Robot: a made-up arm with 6 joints.
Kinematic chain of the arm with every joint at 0, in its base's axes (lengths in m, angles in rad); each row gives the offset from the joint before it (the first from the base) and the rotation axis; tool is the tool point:
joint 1: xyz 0 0 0.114 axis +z
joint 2: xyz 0 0.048 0 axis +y
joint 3: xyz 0 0 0.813 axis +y
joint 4: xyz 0 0 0.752 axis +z
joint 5: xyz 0 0 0 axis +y
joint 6: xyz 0 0 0.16 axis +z
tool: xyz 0 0 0
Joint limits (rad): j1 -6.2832..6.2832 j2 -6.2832..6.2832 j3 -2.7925..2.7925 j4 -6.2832..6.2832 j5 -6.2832..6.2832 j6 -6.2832..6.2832
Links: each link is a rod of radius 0.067 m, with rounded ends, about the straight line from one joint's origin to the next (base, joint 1, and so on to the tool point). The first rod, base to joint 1, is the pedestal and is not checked.
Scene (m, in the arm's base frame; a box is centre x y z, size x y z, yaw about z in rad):
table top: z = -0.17
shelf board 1: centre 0.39 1 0.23 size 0.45 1.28 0.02 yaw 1.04
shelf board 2: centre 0.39 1 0.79 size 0.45 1.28 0.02 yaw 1.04
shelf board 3: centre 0.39 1 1.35 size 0.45 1.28 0.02 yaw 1.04
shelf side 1: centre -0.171 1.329 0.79 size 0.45 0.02 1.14 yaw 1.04
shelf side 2: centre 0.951 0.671 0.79 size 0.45 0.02 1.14 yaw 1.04
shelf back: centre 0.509 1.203 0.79 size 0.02 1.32 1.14 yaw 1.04
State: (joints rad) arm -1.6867 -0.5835 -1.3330 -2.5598 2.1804 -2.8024
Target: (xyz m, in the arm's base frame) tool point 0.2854 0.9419 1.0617
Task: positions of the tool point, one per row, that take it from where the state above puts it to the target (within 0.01 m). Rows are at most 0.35 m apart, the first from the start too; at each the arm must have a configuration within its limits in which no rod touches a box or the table.
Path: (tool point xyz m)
1: -0.1706 0.9215 0.5570
2: -0.3703 0.7464 0.6290
3: -0.4885 0.5344 0.6806
4: -0.5238 0.3191 0.7114
5: -0.4876 0.1297 0.7217
6: -0.5123 0.3034 0.8113
7: -0.4740 0.4928 0.8882
8: -0.3672 0.6746 0.9521
9: -0.1956 0.8243 1.0023
10: 0.0286 0.9192 1.0389
11: 0.2854 0.9419 1.0617

